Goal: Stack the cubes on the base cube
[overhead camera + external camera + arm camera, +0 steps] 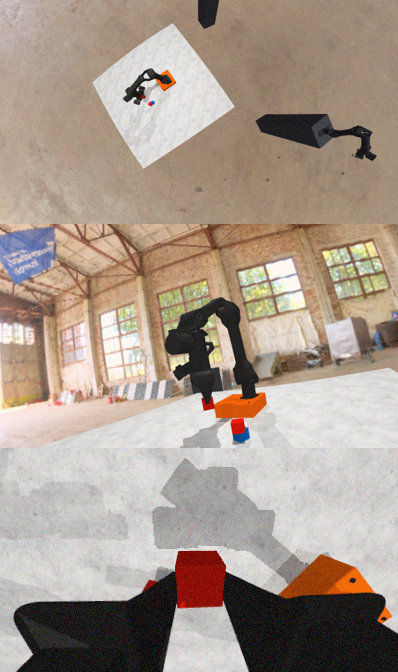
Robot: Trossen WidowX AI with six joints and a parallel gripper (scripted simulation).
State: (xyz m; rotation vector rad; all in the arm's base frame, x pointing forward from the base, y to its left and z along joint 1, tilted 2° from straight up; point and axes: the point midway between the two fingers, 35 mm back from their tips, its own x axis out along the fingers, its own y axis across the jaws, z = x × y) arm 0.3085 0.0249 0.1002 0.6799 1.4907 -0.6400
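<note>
The blue base cube is 11 cm below my gripper tip, 8 cm to the left of it and 3 cm behind it.
</note>
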